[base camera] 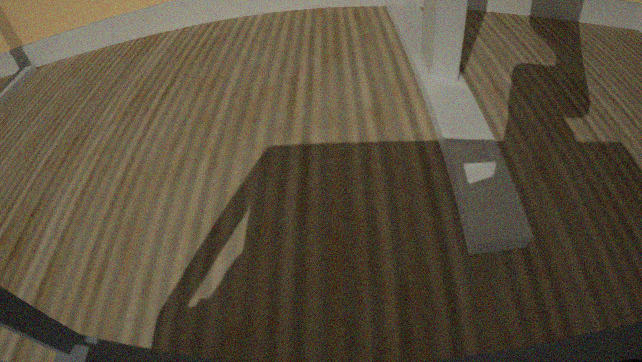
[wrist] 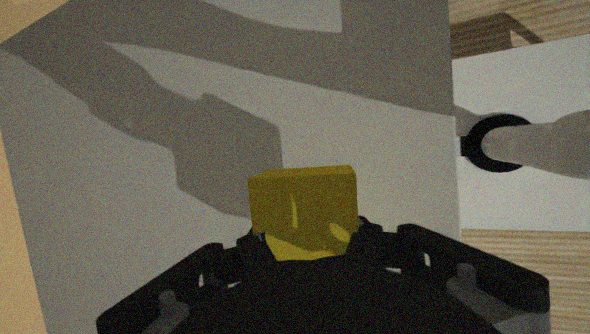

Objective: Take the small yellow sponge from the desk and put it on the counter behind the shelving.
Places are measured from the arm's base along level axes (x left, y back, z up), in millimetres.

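Pixels of known places: gripper, fingertip midpoint: (wrist: pixel 308 227); arm's base, link origin: (wrist: pixel 501 143).
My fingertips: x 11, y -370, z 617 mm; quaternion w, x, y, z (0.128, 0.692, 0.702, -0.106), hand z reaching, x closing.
For each thing: its top centre in the pictures, then the offset to it from my fingertips. "spot": a spot on its surface instead. Level surfaces: height alone.
- small yellow sponge, top centre: (wrist: pixel 295 264) dy +5, dx +6, dz +42 mm
- pale grey desk top, surface height: dz -63 mm
- white desk leg, surface spot: (base camera: pixel 445 45) spot: dy -230, dx -164, dz -919 mm
- striped wood floor, surface height: dz -1013 mm
The small yellow sponge (wrist: pixel 304 202) is between the fingertips at the lower middle of the wrist view. My gripper (wrist: pixel 308 227) is shut on it, one black finger against each side. The sponge is held above the pale grey desk top (wrist: pixel 400 150), and the shadow of the arm and gripper lies on the desk to the left of it. The counter behind the shelving does not show in either view.
In the wrist view, the robot's white base (wrist: pixel 525 205) with a black ring (wrist: pixel 475 145) is beyond the desk's right edge. In the base camera view, a white desk leg (base camera: pixel 445 45) rises from a long foot (base camera: pixel 495 215) on the striped wood floor (base camera: pixel 250 100).
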